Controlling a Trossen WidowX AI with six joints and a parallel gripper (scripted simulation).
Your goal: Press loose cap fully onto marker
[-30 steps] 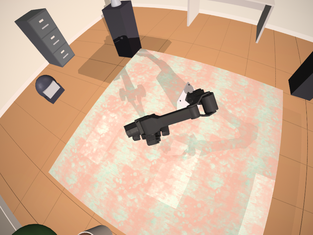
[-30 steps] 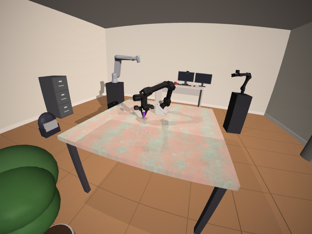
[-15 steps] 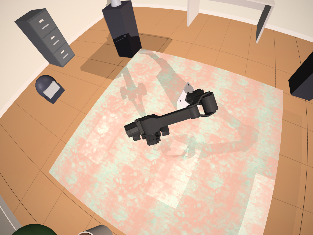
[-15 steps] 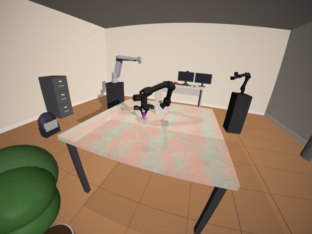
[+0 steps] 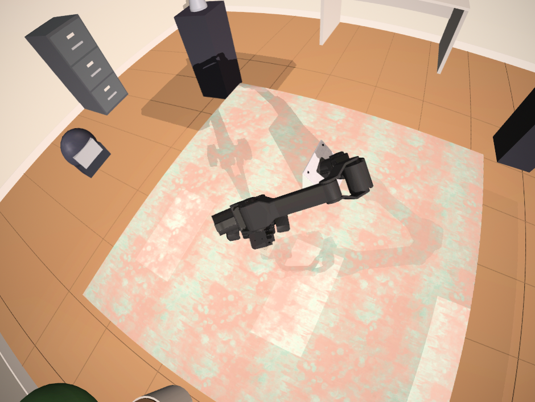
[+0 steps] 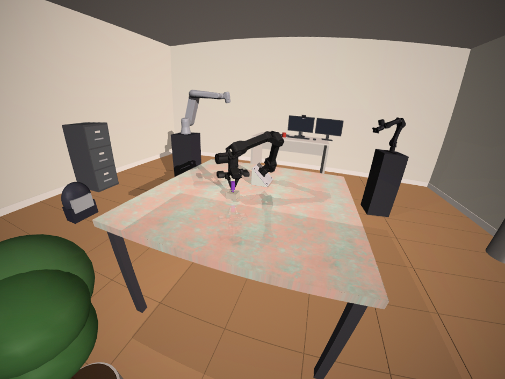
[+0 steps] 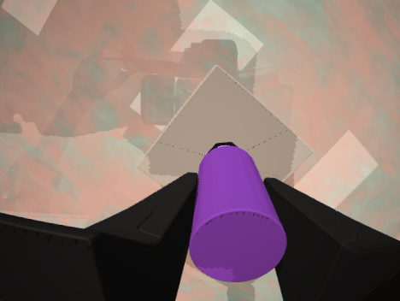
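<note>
My gripper tip is now 10 mm below the purple marker cap. From my gripper tip the other things lie so: holder block: 50 mm below.
</note>
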